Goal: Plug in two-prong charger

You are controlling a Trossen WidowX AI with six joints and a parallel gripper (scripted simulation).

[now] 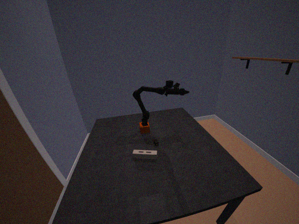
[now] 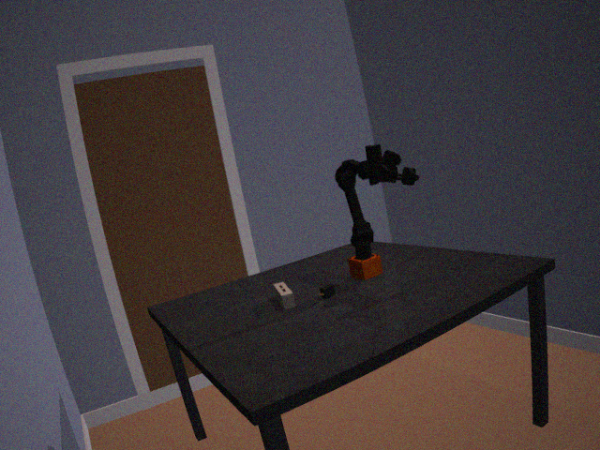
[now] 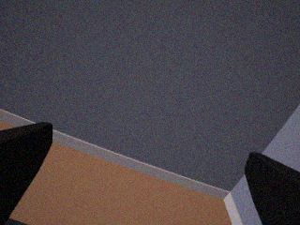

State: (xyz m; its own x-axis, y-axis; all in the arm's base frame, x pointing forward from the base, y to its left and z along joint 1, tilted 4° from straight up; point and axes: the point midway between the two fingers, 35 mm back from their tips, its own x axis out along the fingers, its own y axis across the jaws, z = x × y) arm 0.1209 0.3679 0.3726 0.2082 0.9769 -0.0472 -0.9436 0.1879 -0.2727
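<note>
Right now the two-prong charger is 14 cm ahead of my gripper tip, 39 cm to the right of it and 41 cm below it.
</note>
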